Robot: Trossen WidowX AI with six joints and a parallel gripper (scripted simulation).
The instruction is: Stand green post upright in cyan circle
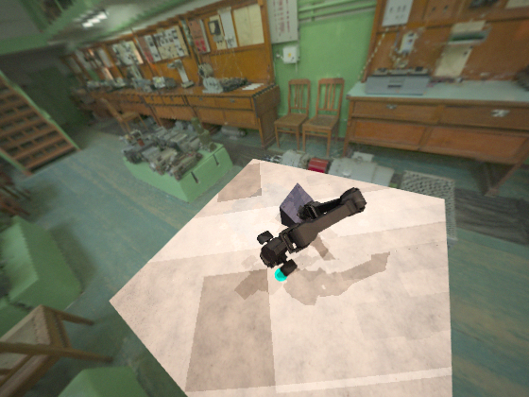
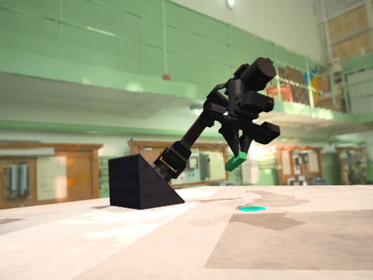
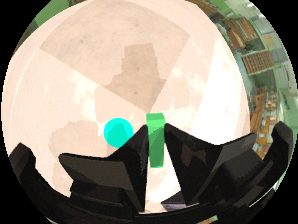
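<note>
Right now the cyan circle is 120 mm below my gripper tip and 40 mm to the left of it. Round my gripper tip: green post 20 mm behind, 10 mm to the left, 10 mm below.
</note>
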